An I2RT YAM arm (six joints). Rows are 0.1 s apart.
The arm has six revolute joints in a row. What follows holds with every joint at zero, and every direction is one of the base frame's.
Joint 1 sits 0.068 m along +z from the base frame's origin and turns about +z.
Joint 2 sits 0.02 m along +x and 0.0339 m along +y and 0.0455 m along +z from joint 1 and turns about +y.
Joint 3 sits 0.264 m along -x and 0.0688 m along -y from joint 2 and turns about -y.
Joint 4 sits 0.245 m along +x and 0.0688 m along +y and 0.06 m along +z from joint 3 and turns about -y.
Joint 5 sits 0.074 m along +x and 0.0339 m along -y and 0.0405 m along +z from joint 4 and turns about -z.
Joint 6 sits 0.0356 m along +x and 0.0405 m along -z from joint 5 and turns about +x.
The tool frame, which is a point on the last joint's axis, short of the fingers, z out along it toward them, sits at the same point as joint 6; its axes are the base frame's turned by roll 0, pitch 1.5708 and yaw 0 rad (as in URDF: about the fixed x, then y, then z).
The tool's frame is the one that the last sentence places.
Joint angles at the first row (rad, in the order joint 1, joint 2, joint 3, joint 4, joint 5, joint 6):
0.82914, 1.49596, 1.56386, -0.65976, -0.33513, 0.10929
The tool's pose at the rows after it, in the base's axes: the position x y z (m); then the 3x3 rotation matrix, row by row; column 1 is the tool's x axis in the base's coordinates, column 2 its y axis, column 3 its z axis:
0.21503, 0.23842, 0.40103; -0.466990, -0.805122, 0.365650; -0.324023, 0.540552, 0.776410; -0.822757, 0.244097, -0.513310
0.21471, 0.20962, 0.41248; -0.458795, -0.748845, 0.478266; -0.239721, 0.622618, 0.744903; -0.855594, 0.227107, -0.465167
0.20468, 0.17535, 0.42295; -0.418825, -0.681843, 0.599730; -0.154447, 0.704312, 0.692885; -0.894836, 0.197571, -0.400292
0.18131, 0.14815, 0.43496; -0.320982, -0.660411, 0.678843; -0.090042, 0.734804, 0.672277; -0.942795, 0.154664, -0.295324
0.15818, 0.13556, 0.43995; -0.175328, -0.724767, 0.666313; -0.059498, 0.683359, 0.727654; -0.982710, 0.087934, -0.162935
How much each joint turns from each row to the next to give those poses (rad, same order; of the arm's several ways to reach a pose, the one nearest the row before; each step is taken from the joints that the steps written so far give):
-0.02251, -0.03473, -0.00803, 0.00229, 0.05837, 0.00840
-0.05951, -0.08313, -0.04572, 0.02821, 0.05341, 0.02212
-0.05915, -0.11866, -0.07292, 0.03436, 0.06826, 0.00915
-0.01907, -0.13657, -0.07665, 0.05567, 0.04845, -0.01945
0.01524, -0.11444, -0.09156, 0.11331, -0.03664, -0.06409

